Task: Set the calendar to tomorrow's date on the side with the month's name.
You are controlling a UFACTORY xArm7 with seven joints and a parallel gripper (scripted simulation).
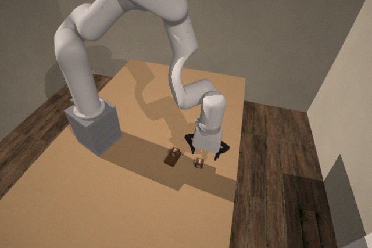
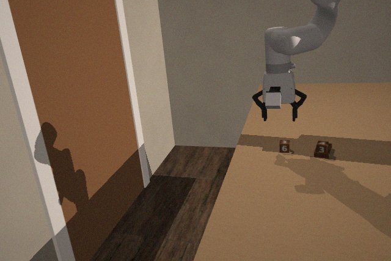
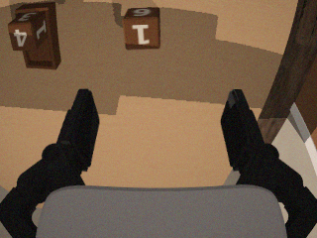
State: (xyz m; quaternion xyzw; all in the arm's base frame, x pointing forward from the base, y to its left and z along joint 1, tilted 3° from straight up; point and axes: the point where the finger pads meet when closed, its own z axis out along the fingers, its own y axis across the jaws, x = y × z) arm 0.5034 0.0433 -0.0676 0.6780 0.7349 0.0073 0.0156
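The digit cube lies 20 mm behind my hand, 10 mm to the left of it and 100 mm below it. The rest, counted from my hand: brown calendar tray: 140 mm behind, 100 mm below.
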